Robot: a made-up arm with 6 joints. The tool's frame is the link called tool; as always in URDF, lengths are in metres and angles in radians.
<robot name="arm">
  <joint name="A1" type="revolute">
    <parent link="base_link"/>
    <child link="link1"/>
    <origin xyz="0 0 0.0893" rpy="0 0 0"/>
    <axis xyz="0 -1 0"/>
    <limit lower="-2.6" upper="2.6" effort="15" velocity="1.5"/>
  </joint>
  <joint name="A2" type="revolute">
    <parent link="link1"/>
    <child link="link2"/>
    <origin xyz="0.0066 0.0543 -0.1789" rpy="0 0 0"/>
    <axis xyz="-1 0 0"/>
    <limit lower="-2.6" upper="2.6" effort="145" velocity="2.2"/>
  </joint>
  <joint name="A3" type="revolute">
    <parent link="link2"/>
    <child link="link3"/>
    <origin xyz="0.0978 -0.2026 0.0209" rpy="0 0 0"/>
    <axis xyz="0 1 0"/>
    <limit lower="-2.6" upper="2.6" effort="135" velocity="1.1"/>
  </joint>
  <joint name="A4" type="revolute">
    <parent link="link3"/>
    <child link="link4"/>
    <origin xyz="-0.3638 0.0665 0.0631" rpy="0 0 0"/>
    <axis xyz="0 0 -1"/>
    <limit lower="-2.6" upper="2.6" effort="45" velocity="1.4"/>
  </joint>
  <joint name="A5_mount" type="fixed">
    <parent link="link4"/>
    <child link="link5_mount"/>
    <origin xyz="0.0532 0.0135 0.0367" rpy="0 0 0"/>
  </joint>
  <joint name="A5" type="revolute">
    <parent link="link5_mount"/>
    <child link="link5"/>
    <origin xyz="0.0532 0.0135 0.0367" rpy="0 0 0"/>
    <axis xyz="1 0 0"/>
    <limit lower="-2.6" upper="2.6" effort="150" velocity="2.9"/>
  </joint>
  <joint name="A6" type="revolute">
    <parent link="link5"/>
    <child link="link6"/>
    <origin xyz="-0.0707 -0.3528 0.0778" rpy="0 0 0"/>
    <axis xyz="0 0 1"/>
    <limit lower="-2.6" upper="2.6" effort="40" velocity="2.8"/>
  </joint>
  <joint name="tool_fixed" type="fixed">
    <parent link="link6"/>
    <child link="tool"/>
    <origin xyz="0.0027 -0.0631 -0.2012" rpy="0 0 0"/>
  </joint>
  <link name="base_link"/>
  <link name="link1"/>
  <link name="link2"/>
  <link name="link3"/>
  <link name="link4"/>
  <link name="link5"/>
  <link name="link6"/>
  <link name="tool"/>
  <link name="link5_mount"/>
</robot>
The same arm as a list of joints. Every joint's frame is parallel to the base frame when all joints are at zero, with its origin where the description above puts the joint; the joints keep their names.
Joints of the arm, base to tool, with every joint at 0 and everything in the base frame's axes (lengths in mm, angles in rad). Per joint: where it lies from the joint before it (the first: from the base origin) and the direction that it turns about. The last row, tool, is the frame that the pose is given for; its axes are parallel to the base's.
A1: offset 0 0 89.3 axis 0 -1 0
A2: offset 6.6 54.3 -178.9 axis -1 0 0
A3: offset 97.8 -202.6 20.9 axis 0 1 0
A4: offset -363.8 66.5 63.1 axis 0 0 -1
A5: offset 106.4 27 73.4 axis 1 0 0
A6: offset -70.7 -352.8 77.8 axis 0 0 1
tool: offset 2.7 -63.1 -201.2
Joint limits (rad, base to tool): -2.6..2.6 -2.6..2.6 -2.6..2.6 -2.6..2.6 -2.6..2.6 -2.6..2.6

